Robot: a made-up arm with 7 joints.
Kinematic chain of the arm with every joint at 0, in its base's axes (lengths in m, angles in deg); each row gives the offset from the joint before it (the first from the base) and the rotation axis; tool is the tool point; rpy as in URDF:
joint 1: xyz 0 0 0.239 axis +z
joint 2: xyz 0 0 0 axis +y
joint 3: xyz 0 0 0.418 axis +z
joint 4: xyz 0.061 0 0 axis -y
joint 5: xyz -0.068 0 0.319 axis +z
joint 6: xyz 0 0 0 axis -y
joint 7: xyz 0.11 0 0 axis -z
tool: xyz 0 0 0 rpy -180 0 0
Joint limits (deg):
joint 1: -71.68..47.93
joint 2: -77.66..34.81
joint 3: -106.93..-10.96
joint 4: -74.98..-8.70
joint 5: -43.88..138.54
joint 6: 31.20..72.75
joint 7: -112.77..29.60
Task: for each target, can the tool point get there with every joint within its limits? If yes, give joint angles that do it. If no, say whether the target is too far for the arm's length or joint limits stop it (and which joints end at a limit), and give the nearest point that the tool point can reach.
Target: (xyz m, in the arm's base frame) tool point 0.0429 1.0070 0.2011
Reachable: no: too far | nearest point -0.1879 0.7735 0.4055 | short by 0.387 m
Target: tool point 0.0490 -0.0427 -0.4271
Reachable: no: joint limits stop it (at a limit: joint 1, joint 2, joint 3, joint 4, joint 6) | nearest point -0.0751 -0.6618 0.1688 | short by 0.868 m
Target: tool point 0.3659 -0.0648 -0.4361
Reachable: no: joint limits stop it (at a limit: joint 2, joint 3, joint 4, joint 6) | nearest point 0.6232 -0.1104 0.3995 | short by 0.875 m
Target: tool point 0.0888 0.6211 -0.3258
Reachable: no: joint limits stop it (at a limit: joint 1, joint 2, joint 3, joint 4, joint 5, joint 6) | nearest point -0.3378 0.7225 0.3133 | short by 0.775 m
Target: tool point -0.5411 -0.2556 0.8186
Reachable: yes | joints 17.82 -59.86 -32.54 -26.11 51.62 59.44 -74.13
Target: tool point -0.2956 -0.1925 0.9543
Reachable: yes | joints 7.73 -40.43 -53.46 -36.93 76.38 34.77 -43.81
